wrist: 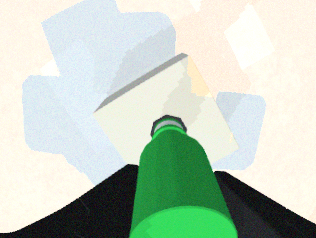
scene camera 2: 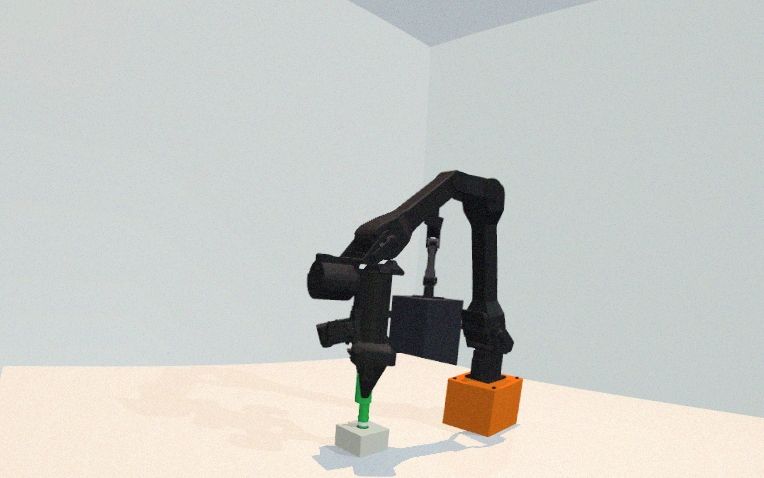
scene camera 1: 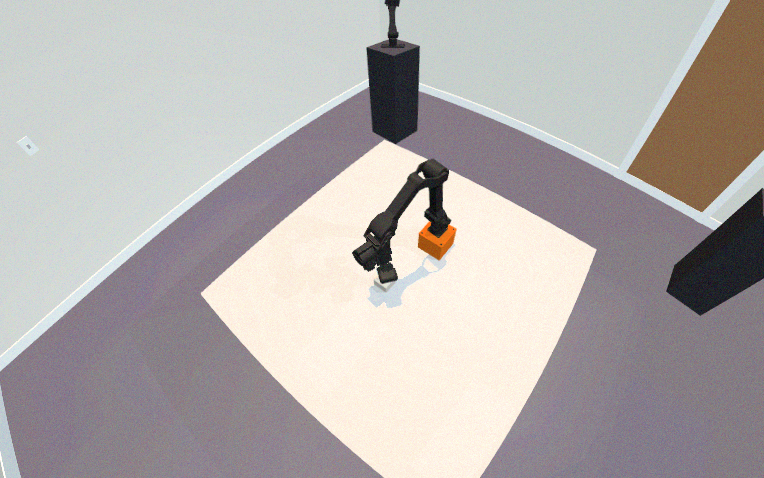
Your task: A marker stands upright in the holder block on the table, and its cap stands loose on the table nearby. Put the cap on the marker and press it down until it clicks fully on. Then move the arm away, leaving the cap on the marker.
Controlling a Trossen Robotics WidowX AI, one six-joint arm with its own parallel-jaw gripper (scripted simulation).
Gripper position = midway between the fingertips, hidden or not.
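From scene camera 2 you'd see my gripper [scene camera 2: 363, 395], and it's holding a green cap. The wrist view has my gripper [wrist: 175, 179] in it too.
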